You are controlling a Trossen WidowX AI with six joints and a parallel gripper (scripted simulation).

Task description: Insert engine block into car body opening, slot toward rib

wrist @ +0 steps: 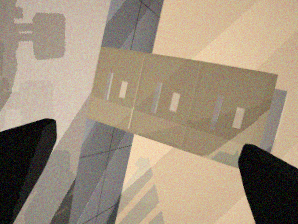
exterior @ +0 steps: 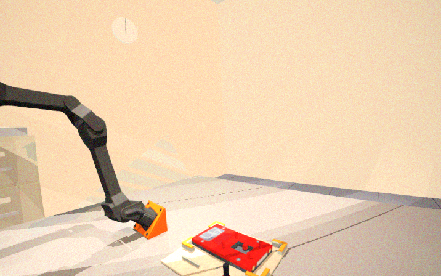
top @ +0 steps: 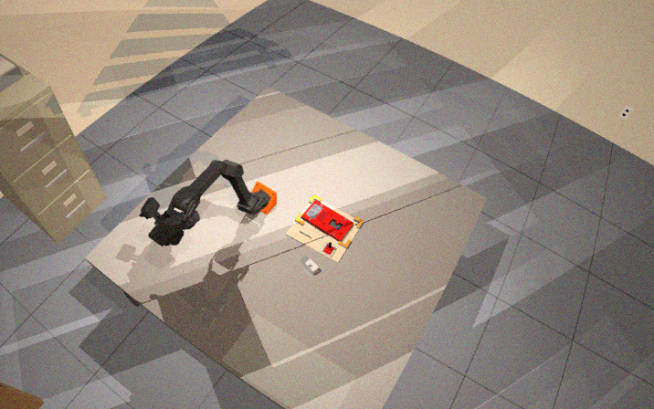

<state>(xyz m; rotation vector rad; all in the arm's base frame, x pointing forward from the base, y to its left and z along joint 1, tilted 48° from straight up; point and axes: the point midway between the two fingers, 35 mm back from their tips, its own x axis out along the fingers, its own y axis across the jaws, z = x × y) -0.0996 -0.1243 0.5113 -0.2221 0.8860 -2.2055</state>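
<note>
The engine block is 450 mm ahead of my gripper tip, 380 mm to the left of it and 270 mm below it.
</note>
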